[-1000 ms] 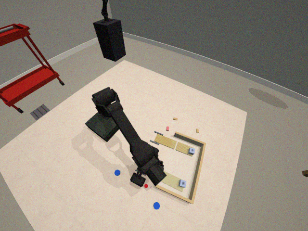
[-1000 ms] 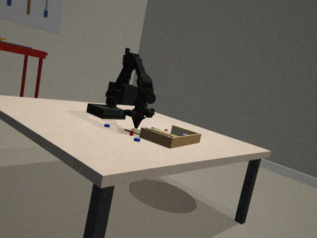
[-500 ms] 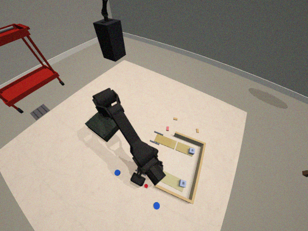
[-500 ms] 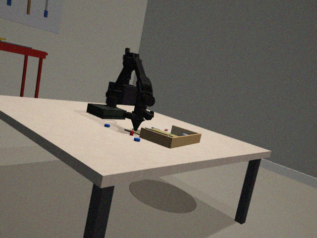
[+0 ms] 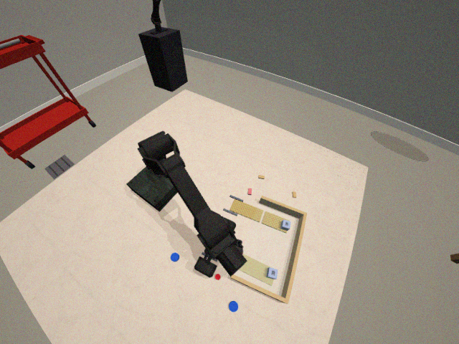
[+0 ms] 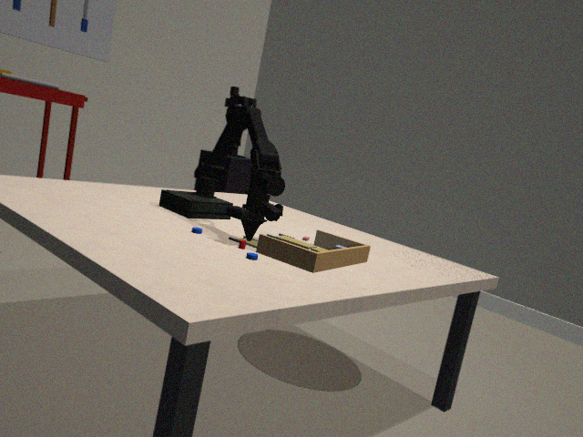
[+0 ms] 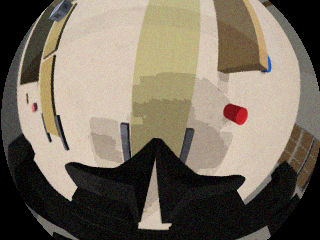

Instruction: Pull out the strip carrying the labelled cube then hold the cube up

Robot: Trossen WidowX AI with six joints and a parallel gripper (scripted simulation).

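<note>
Now: gripper tip 50 mm short of the red disc and 80 mm to the left of it. Round my gripper tip: pink block: 10 mm behind, 280 mm to the left.
</note>
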